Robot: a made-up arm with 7 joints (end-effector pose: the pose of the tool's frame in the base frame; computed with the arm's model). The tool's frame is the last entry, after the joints. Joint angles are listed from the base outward.
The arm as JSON. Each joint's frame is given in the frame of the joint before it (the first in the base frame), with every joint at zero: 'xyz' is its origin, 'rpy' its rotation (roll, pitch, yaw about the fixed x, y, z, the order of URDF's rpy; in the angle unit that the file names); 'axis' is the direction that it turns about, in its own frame. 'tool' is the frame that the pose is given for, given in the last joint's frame.
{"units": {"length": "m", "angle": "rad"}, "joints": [
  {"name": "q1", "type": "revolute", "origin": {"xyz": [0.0, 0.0, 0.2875], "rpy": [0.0, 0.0, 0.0]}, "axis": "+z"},
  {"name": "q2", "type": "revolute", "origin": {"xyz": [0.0, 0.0, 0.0], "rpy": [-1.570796, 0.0, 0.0]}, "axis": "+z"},
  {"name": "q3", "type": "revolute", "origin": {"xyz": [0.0, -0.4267, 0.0], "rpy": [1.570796, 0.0, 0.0]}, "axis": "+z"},
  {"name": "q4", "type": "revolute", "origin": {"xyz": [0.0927, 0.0, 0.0], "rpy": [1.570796, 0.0, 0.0]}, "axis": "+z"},
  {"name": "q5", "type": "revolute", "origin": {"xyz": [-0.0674, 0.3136, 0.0], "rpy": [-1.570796, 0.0, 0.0]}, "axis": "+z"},
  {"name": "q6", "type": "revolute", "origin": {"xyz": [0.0, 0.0, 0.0], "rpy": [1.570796, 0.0, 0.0]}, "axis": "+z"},
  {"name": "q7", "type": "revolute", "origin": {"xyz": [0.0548, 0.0, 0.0], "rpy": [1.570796, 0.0, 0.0]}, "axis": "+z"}
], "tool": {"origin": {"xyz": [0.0, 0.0, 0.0], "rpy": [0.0, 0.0, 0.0]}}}
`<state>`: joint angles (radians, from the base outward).
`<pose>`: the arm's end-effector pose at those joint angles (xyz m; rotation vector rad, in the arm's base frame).
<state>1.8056 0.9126 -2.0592 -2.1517 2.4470 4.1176 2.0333</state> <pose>0.2509 0.2056 0.6212 1.4412 0.9462 -0.7360</pose>
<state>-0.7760 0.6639 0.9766 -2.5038 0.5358 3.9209 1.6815</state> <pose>0.4205 -0.0364 0.3702 -0.8097 2.1702 -0.3103</pose>
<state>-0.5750 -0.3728 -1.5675 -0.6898 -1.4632 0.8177 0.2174</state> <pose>-0.4008 -0.0607 0.9632 -0.4059 -2.7085 -0.8082</pose>
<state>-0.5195 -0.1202 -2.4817 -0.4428 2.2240 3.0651 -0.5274</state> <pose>-0.2768 0.0580 0.9888 -0.4101 -0.3934 1.8260</pose>
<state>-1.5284 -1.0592 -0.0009 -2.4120 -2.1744 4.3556 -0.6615</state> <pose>0.0120 0.0834 0.6892 0.9225 1.8083 -0.0252</pose>
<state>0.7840 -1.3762 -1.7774 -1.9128 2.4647 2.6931 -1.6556</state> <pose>0.0332 -0.5387 0.2391 -0.1001 1.6583 -1.3388</pose>
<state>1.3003 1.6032 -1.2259 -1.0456 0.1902 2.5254 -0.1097</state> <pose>0.4921 0.5820 0.1595 1.7257 1.1986 0.7297</pose>
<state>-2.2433 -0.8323 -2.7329 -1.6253 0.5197 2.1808 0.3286</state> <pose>0.2786 0.6177 0.3113 -2.5913 -0.6975 0.9420</pose>
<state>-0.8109 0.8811 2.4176 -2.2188 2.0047 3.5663 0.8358</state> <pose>0.2444 0.1313 0.6515 -1.2388 1.6025 1.1752</pose>
